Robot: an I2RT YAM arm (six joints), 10 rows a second.
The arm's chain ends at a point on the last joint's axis. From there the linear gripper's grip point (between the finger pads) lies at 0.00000 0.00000 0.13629 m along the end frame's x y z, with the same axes.
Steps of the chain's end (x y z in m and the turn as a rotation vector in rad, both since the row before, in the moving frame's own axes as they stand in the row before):
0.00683, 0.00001, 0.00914, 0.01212, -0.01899, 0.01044
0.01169, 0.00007, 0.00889, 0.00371, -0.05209, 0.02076
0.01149, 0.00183, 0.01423, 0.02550, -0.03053, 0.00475
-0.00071, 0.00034, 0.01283, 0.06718, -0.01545, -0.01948
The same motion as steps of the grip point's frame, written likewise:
0.00425, -0.00166, 0.00911, 0.01212, -0.01899, 0.01044
0.00460, -0.00051, 0.00870, 0.00371, -0.05209, 0.02076
0.00734, -0.00165, 0.01412, 0.02550, -0.03053, 0.00475
-0.00290, -0.00879, 0.01251, 0.06718, -0.01545, -0.01948

